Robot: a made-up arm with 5 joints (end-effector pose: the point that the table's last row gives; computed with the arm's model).
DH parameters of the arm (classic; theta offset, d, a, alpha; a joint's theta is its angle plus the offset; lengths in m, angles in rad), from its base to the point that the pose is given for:
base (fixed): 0 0 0.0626 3.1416
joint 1: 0 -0.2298 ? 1.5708
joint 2: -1.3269 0 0.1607 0
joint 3: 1.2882 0 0.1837 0
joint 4: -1.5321 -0.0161 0 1.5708
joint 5: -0.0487 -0.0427 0 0
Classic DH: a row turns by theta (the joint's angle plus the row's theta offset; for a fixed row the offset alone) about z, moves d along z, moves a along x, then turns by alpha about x.
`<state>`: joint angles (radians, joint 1 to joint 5).
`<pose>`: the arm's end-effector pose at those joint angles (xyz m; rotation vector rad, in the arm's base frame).
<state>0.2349 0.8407 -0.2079 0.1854 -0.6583</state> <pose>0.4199 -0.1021 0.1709 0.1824 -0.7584 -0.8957</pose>
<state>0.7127 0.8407 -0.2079 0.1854 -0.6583</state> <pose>0.3330 -0.2550 0.1709 -0.0023 -0.8169 -1.3474</pose>
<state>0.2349 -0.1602 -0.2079 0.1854 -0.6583</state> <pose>0.3233 -0.0790 0.4704 0.4220 -1.7542 -0.6812</pose>
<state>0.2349 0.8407 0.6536 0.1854 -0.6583</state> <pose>0.2595 -0.0637 0.0800 -0.0264 0.1099 -0.9409</pose>
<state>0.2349 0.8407 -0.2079 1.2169 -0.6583</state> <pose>0.3801 -0.0925 0.1610 -0.0677 0.2814 -0.9356</pose>
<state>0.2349 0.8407 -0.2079 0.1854 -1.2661</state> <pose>0.4199 -0.1021 0.1709 0.4267 -0.7119 -1.4697</pose>
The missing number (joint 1, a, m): 0.0478
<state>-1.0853 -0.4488 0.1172 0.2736 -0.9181</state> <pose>0.1837 0.1950 0.4561 1.3937 -0.8444 0.0911</pose>
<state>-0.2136 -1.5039 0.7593 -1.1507 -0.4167</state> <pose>0.0771 -0.0133 0.4490 -0.9388 2.6582 -0.0579</pose>
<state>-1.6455 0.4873 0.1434 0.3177 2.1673</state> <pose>0.0538 0.3327 0.2122 0.1913 0.7935 -2.4157</pose>
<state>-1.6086 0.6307 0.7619 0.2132 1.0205</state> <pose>0.0708 0.2096 0.1108 -0.0147 0.0446 2.5801</pose>
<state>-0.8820 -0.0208 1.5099 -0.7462 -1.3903</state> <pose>0.1620 0.0954 0.1753 0.7686 -0.3343 -0.5245</pose>
